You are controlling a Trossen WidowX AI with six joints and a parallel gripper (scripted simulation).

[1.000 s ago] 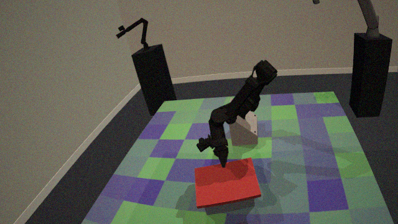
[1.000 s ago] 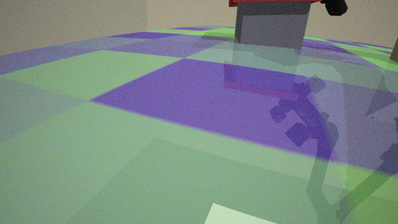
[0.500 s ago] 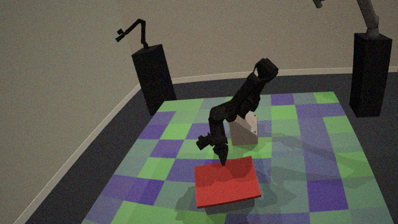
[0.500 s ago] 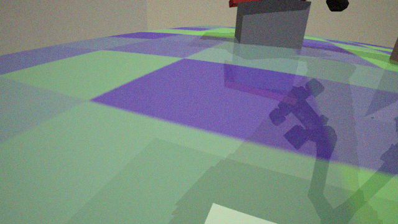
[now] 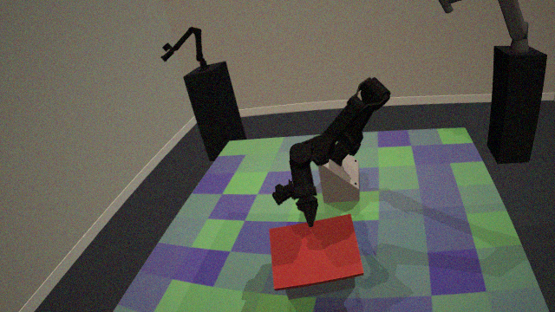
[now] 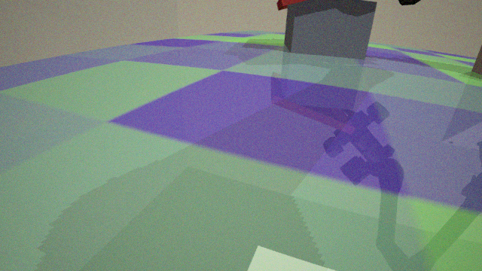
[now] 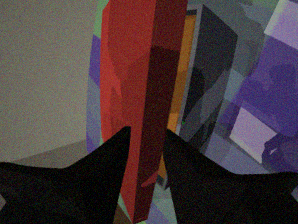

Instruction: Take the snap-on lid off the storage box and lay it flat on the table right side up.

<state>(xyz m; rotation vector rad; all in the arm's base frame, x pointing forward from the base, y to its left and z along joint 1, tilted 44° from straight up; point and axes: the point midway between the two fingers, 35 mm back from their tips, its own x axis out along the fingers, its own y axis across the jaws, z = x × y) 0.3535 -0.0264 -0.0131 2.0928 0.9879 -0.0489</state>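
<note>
My gripper tip is now 8 cm short of the red lid, 2 cm to the right of it and 2 cm above it. The rest, counted from my gripper tip: grey storage box 9 cm below, 6 cm ahead, 2 cm to the left.
</note>
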